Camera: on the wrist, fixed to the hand. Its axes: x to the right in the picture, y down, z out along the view.
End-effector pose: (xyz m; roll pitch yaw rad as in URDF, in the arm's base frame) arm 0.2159 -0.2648 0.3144 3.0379 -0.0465 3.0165
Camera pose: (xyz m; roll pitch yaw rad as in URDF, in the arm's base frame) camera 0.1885 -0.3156 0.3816 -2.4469 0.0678 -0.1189
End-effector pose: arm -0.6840 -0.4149 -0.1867 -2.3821 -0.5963 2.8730
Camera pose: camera -0.6536 -0.4074 -0.1038 2.9643 0.6148 -0.2834
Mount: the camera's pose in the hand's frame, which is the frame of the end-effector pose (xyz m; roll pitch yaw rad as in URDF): 0.0239 -0.0467 -0.0714 0.5907 -0.0218 3.1376
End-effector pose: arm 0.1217 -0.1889 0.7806 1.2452 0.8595 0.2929
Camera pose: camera 0.0728 -0.1486 0.7187 -0.6774 -0.8700 -2.8186
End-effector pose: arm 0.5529 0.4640 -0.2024 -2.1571 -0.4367 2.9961
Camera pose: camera 0.5692 0.4956 -0.1212 2.7401 0.4520 -0.1632
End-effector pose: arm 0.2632 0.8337 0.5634 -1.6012 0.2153 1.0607
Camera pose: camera 0.3407 0.8290 0.6060 2.1965 -0.2106 -2.1031
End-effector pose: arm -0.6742 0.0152 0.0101 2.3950 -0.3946 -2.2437
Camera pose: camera -0.6183 -0.0474 0.0384 -1.7968 0.4078 0.9172
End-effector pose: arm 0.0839 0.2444 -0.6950 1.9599 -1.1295 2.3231
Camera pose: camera 0.0058 0.2052 -0.6803 -1.3229 1.1336 -0.7673
